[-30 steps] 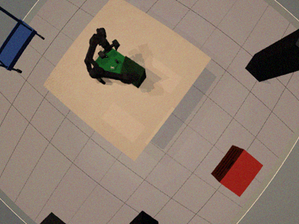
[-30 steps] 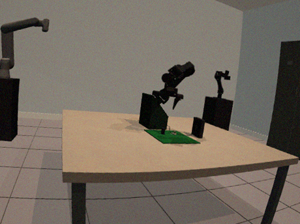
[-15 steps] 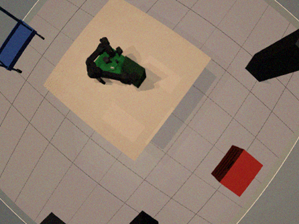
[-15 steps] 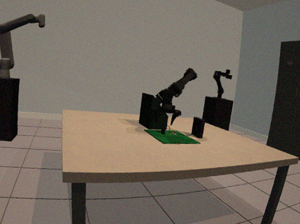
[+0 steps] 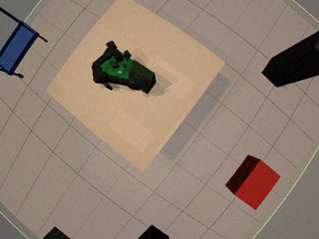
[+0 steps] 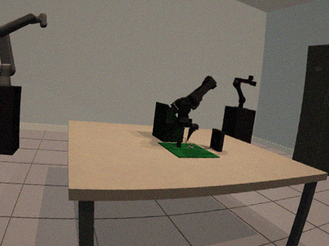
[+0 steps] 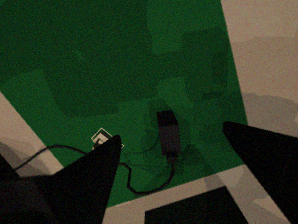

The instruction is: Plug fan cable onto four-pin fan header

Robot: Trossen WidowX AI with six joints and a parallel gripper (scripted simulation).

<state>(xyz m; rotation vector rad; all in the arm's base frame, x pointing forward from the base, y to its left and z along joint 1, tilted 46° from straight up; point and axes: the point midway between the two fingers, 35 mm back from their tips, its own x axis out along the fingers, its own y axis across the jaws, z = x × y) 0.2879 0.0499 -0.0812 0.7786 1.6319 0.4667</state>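
My gripper tip is now 20 mm above the dark fan plug and 10 mm past it. The rest, counted from my gripper tip: black fan: 240 mm to the left, 10 mm above; green board: 60 mm below, 40 mm to the left, 40 mm ahead.
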